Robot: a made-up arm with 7 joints.
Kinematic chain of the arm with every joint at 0, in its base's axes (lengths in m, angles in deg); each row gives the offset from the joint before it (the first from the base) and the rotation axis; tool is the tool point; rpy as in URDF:
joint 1: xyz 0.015 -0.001 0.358 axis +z
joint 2: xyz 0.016 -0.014 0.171 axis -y
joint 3: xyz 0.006 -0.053 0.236 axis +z
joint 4: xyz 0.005 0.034 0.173 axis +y
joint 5: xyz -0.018 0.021 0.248 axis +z
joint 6: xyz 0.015 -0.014 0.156 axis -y
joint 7: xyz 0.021 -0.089 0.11 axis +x
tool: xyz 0.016 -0.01 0.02 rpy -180 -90 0
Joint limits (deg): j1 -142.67..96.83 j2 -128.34..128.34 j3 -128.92..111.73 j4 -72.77..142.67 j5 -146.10..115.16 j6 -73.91..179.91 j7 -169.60..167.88
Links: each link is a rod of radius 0.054 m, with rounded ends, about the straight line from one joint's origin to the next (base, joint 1, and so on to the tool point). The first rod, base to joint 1, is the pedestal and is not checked.
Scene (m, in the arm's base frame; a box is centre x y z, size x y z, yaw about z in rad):
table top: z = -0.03
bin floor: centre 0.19 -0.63 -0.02 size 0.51 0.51 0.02 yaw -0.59
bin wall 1: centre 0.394 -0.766 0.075 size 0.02 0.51 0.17 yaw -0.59
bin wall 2: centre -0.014 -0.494 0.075 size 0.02 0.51 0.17 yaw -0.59
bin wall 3: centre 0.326 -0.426 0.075 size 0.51 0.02 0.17 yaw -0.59
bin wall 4: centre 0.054 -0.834 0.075 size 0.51 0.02 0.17 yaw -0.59
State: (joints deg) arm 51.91 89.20 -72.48 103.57 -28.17 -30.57 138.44
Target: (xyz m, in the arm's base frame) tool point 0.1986 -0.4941 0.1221
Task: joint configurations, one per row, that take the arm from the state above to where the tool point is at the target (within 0.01 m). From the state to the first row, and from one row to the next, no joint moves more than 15 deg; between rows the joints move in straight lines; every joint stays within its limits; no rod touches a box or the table.
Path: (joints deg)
1: 50.82 98.00 -85.79 98.90 -30.08 -30.86 137.77
2: 49.72 106.81 -99.10 94.23 -31.99 -31.15 137.10
3: 48.63 115.61 -112.42 89.56 -33.90 -31.44 136.43

